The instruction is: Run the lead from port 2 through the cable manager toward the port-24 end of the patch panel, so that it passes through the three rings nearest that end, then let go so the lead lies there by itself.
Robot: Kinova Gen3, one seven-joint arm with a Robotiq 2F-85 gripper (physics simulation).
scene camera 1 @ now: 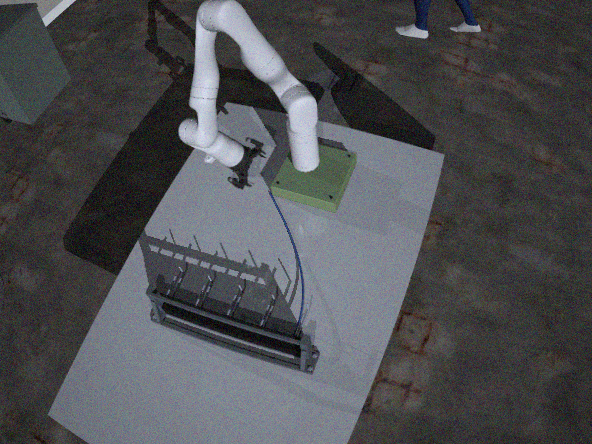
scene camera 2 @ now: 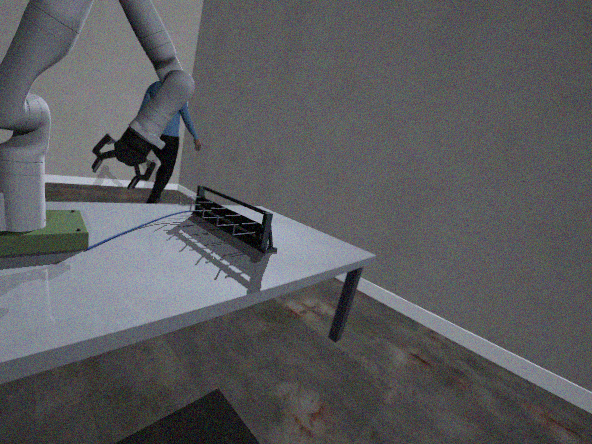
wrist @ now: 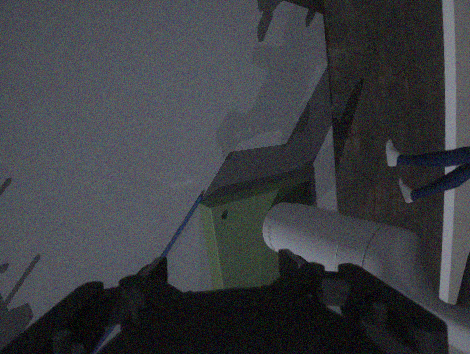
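Note:
Scene camera 2: my gripper (scene camera 2: 111, 180), open, holding nothing. Scene camera 1: gripper (scene camera 1: 257, 170); black patch panel (scene camera 1: 249, 336). Wrist view: gripper (wrist: 224, 266).

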